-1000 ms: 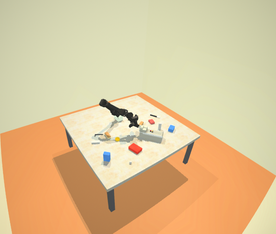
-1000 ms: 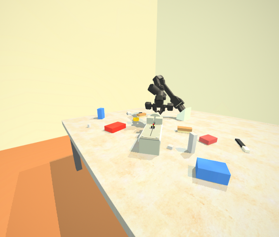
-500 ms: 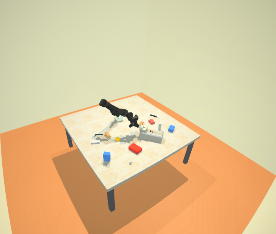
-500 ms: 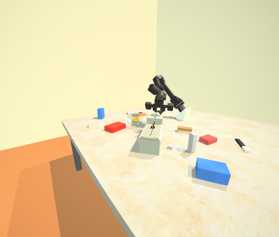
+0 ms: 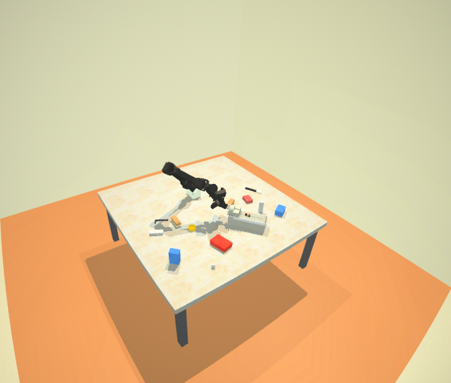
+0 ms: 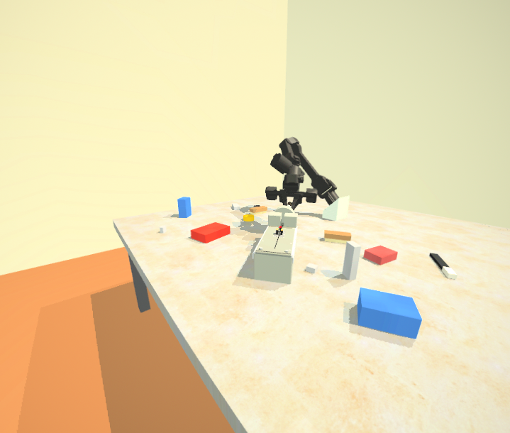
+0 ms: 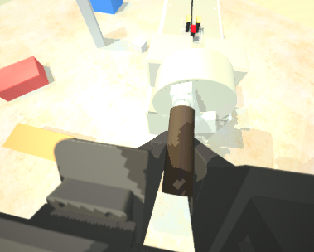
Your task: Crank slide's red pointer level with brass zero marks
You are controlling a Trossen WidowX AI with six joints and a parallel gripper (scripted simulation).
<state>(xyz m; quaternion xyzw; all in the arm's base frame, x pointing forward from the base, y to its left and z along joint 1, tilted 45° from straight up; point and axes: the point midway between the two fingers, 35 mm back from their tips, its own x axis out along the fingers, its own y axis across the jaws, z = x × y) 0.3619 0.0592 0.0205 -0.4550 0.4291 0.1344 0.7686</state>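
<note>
My gripper tip is now 20 mm below the crank. Also, from my gripper tip: brown crank handle 10 mm behind, 10 mm to the right, 30 mm above; red pointer 120 mm ahead, 80 mm to the left, 10 mm below; yellow disc 20 mm behind, 260 mm to the right, 80 mm below.
</note>
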